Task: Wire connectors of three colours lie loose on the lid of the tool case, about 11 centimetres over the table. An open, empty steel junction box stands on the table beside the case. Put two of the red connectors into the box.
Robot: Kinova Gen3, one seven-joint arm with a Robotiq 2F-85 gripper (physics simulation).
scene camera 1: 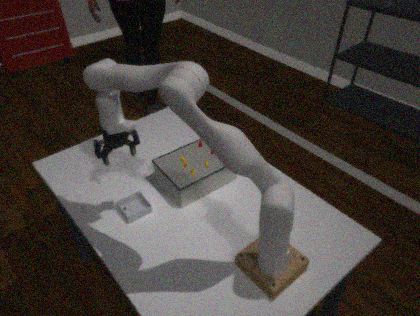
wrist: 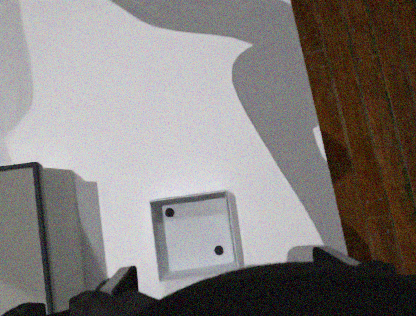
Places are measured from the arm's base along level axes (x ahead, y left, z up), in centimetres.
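Pixels of known places: gripper, fingertip midpoint: (scene camera 1: 120,159); arm's base, origin of the base link: (scene camera 1: 271,263).
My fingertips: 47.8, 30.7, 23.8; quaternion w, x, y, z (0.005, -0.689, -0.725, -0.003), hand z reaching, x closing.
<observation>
Ahead of a thing's pixels: the offset from my fingertips to its middle, as dx, dy, dz. "*": to the spot under its first point. Level surfaces: height alone.
Two red connectors {+12.4, -38.3, -16.7} (scene camera 1: 200,143) {+5.9, -40.7, -17.4} (scene camera 1: 212,152) lie on the grey lid {* +8.1, -21.9, -18.1} (scene camera 1: 171,164) (wrist: 20,225) of the tool case, towards its far side. Several yellow connectors {-0.4, -34.2, -17.5} (scene camera 1: 207,164) and an orange one {+3.6, -25.9, -17.6} (scene camera 1: 185,165) lie nearer its middle. The arm covers the lid's right part in the scene view. The steel junction box {+2.3, -2.0, -27.1} (scene camera 1: 140,215) (wrist: 160,240) stands open and empty on the table, with two dark round spots on its floor. My gripper (scene camera 1: 120,156) (wrist: 226,277) is open and empty, pointing down above the table beyond the box and left of the case in the scene view.
The white table {dz -29.0} (scene camera 1: 195,270) (wrist: 130,100) carries the wooden arm base (scene camera 1: 250,260). A person in dark trousers (scene camera 1: 142,35) stands behind the table. A red cabinet (scene camera 1: 35,30) is at the back left, a dark shelf rack (scene camera 1: 338,42) at the right.
</observation>
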